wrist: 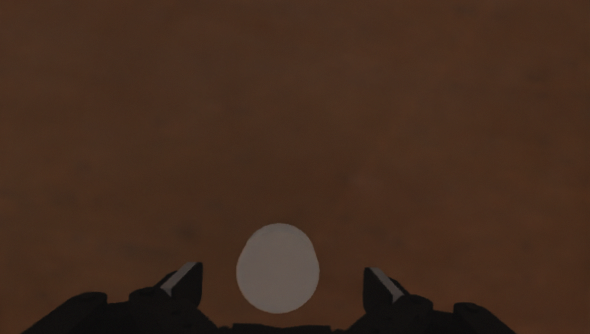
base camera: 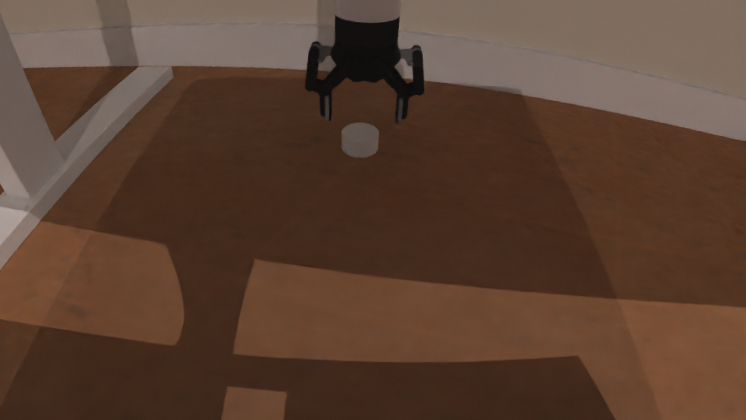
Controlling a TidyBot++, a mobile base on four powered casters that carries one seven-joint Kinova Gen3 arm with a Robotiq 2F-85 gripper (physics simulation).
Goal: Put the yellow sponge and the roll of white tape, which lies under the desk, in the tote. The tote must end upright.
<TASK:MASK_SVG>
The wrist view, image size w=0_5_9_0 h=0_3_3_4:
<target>my gripper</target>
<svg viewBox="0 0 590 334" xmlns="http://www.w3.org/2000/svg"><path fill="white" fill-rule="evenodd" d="M21 333L516 334L489 310L474 303L455 303L453 313L433 310L433 303L430 300L419 295L411 295L398 281L387 277L380 268L365 267L363 306L366 314L346 331L336 329L332 332L330 326L323 325L278 328L245 323L234 323L232 329L227 326L218 328L197 308L202 296L202 262L187 262L178 271L167 274L154 287L145 287L131 292L126 302L107 304L107 294L103 292L86 292L76 295Z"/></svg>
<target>roll of white tape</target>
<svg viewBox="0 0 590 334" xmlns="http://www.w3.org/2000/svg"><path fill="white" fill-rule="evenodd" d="M274 223L258 229L249 238L237 262L236 278L241 293L254 307L269 313L287 313L304 305L315 292L319 281L319 263L313 244L303 231L289 224Z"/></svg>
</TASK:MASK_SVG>
